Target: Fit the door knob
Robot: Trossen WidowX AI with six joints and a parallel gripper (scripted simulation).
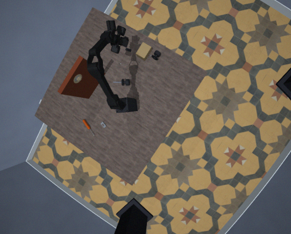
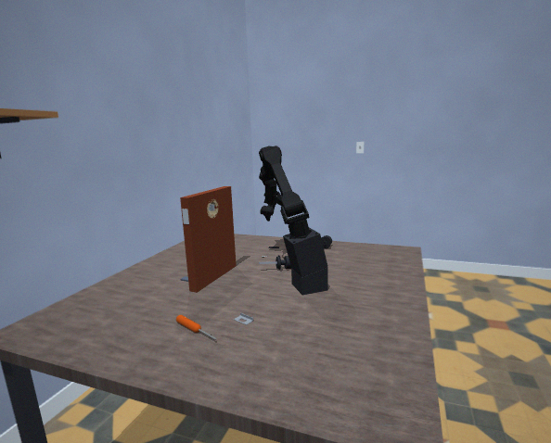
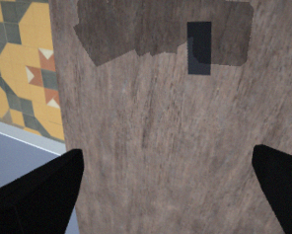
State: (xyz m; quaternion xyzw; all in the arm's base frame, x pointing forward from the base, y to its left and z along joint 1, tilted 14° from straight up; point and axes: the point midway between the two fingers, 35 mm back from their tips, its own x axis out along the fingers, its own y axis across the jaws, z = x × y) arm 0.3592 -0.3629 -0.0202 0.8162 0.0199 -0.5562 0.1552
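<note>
My gripper is now 20 mm short of the grey latch, 430 mm to the right of it and 100 mm below it. Round my hand: small black piece 30 mm to the right, 210 mm below; then cardboard box 130 mm behind, 100 mm to the right, 180 mm below; then white latch plate 580 mm to the left, 100 mm above.
</note>
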